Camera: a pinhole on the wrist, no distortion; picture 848 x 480 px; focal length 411.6 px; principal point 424.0 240.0 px. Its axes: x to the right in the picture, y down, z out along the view. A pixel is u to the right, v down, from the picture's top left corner.
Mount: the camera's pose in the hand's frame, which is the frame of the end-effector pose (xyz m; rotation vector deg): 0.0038 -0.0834 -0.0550 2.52 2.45 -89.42
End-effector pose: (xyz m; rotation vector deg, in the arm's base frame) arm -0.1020 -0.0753 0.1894 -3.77 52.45 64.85
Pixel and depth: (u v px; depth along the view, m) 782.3 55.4 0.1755
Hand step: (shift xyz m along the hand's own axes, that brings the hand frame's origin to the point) -0.0735 -0.2464 0.1117
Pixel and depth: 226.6 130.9 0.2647
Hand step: -0.0677 0.0280 0.2162
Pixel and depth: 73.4 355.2 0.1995
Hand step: 0.0579 0.0758 0.1536
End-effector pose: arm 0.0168 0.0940 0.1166 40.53 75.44 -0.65
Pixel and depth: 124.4 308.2 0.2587
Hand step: 0.0447 0.0907 0.2138
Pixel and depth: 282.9 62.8 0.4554
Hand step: -0.1940 0.0454 0.4081
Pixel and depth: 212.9 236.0 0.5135
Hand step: -0.0040 0.1511 0.4723
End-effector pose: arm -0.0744 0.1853 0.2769 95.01 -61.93 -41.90
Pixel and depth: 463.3 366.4 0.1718
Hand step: 0.0566 -0.1088 0.1157
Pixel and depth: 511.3 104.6 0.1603
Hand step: -0.0487 -0.1267 0.1031
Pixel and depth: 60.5 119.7 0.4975
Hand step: -0.1461 0.3264 0.4659
